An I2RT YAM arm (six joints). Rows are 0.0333 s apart.
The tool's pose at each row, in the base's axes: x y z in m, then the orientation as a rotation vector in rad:
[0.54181 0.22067 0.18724 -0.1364 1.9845 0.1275]
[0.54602 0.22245 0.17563 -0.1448 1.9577 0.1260]
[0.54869 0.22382 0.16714 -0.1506 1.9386 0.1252]
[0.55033 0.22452 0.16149 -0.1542 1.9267 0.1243]
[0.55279 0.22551 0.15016 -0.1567 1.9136 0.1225]
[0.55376 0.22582 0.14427 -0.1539 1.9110 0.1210]
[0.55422 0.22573 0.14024 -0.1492 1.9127 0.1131]
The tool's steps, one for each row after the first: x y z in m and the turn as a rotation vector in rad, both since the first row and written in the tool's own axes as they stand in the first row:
[0.00885 0.00079 0.00876 -0.0031 -0.0259 -0.0088]
[0.01548 0.00150 0.01481 -0.0054 -0.0444 -0.0149]
[0.01996 0.00178 0.01868 -0.0065 -0.0560 -0.0189]
[0.02929 0.00207 0.02563 -0.0065 -0.0687 -0.0226]
[0.03427 0.00206 0.02893 -0.0042 -0.0715 -0.0216]
[0.03777 0.00179 0.03096 0.0037 -0.0701 -0.0218]

